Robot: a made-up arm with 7 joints.
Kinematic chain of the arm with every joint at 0, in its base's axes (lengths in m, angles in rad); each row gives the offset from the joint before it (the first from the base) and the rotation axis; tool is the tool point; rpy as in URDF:
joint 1: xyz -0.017 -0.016 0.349 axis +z
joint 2: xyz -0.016 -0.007 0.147 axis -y
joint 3: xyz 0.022 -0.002 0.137 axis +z
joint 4: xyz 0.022 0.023 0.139 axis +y
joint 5: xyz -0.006 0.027 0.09 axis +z
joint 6: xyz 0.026 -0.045 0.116 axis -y
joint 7: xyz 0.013 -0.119 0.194 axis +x
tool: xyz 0.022 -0.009 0.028 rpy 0 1.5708 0
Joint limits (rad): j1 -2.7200..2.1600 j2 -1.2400..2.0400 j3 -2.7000..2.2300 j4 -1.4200..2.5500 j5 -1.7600..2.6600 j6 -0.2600..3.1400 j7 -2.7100..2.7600
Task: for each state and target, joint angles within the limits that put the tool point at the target. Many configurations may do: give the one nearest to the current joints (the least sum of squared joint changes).
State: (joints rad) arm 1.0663 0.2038 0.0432 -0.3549 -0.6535 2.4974 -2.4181
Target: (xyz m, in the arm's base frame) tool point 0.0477 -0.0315 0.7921
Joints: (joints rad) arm 1.1965 -0.3814 0.1240 -0.3018 -0.4742 2.8038 -2.4106
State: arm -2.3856 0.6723 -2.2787 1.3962 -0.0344 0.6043 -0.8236
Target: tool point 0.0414 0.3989 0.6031
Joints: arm -2.3396 0.0394 -2.2713 2.0390 0.2344 0.5660 -0.9320
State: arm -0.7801 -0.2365 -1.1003 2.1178 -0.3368 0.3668 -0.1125
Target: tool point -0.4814 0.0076 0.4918
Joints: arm -1.0220 0.5378 -1.8681 2.0500 -0.3157 0.2327 -0.0582
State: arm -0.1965 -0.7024 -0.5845 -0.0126 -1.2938 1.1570 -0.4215
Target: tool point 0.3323 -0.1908 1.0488
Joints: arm -0.7663 -0.6741 -0.4797 0.2066 -1.0158 0.9626 -0.4260
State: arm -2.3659 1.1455 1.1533 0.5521 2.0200 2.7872 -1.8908
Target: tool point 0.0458 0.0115 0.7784
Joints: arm -2.2071 0.8296 0.6068 0.7934 1.5859 2.5944 -1.7968
